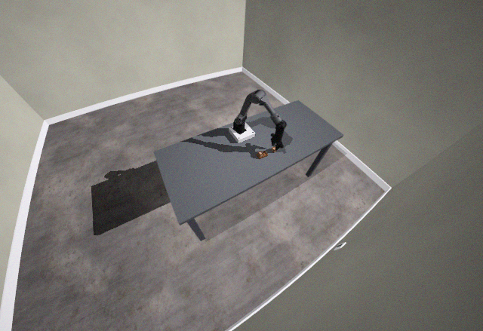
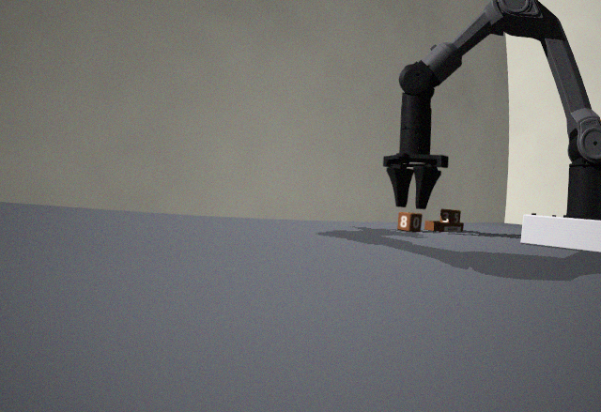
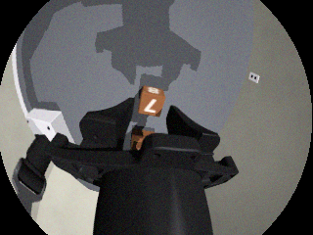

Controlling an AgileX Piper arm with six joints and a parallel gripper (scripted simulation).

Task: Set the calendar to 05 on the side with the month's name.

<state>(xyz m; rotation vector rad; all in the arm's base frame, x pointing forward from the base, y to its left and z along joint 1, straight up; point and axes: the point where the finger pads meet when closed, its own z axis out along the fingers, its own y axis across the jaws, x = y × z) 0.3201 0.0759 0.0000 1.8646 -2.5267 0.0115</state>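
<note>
The cube is 4 cm behind my hand, 12 cm to the right of it and 2 cm below it. The rest, counted from my hand: brown calendar tray (3 cm behind, 11 cm to the right, 4 cm below).
</note>
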